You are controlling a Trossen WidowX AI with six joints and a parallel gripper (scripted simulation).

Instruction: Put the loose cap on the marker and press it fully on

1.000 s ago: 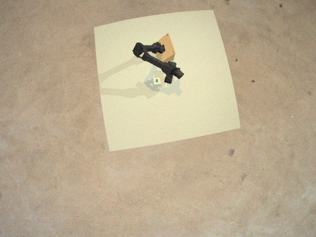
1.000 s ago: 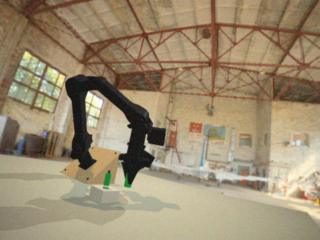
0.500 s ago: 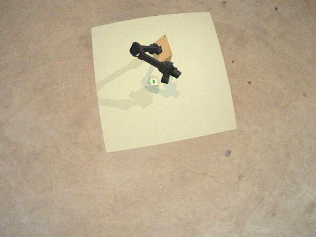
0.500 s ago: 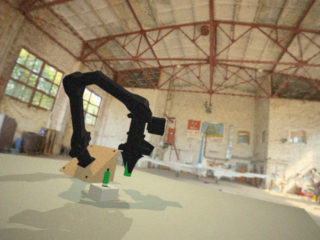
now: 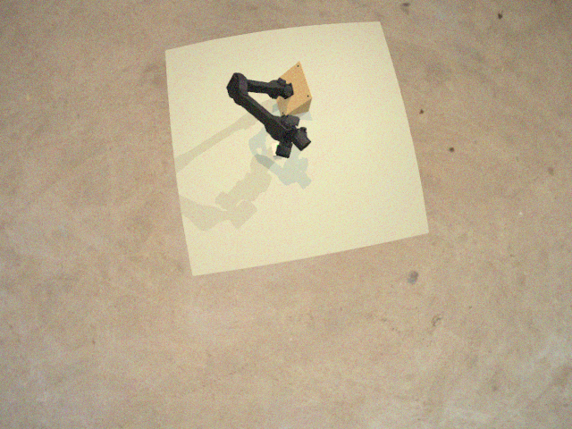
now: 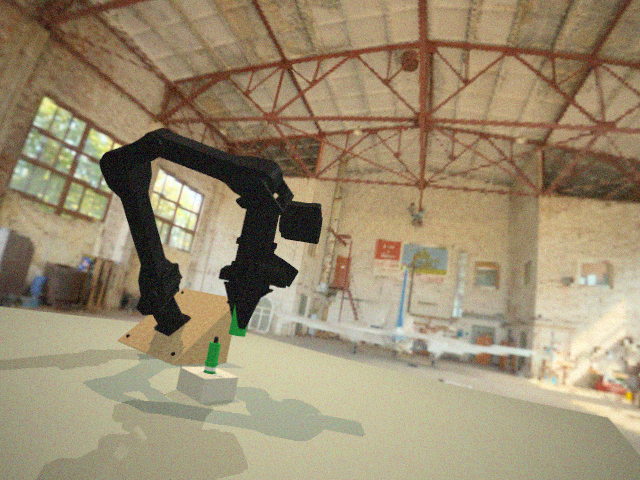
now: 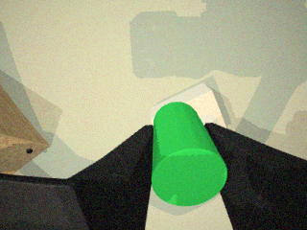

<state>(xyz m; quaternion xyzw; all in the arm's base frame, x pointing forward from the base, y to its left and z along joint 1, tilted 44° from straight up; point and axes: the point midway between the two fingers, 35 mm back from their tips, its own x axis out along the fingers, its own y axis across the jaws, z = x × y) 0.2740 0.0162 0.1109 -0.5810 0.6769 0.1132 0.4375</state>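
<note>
The white holder block is 40 mm to the right of my gripper tip and 90 mm below it. Round my gripper tip: green cap 10 mm above.
</note>
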